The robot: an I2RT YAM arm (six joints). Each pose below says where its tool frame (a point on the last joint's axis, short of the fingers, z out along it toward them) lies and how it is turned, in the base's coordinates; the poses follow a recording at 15 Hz.
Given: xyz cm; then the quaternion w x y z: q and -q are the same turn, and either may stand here.
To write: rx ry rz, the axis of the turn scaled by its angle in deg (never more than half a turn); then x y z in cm. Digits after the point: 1 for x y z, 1 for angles.
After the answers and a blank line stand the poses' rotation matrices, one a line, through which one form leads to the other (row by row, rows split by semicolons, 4 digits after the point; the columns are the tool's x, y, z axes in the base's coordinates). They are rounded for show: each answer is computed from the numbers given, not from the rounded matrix.
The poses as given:
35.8, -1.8, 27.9, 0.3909, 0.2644, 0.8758, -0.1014
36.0, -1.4, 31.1, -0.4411, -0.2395, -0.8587, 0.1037
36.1, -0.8, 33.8, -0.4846, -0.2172, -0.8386, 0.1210
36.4, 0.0, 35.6, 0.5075, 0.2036, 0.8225, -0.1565
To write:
38.5, 127.5, -14.8, 35.8, -1.8, 27.9
34.1, 122.1, -14.7, 36.0, -1.4, 31.1
30.3, 117.0, -16.9, 36.1, -0.8, 33.8
28.1, 113.6, -21.6, 36.4, 0.0, 35.6

-0.5546 0.5424 0.6311; 0.3838 0.8396 -0.3843; -0.7383 0.0291 -0.6738
-0.4962 0.5028 0.7078; 0.3198 0.8638 -0.3894; -0.8072 0.0332 -0.5894
-0.4359 0.4816 0.7603; 0.2470 0.8764 -0.4135; -0.8654 0.0076 -0.5010
-0.4020 0.4938 0.7711; 0.1761 0.8681 -0.4641; -0.8986 -0.0508 -0.4359

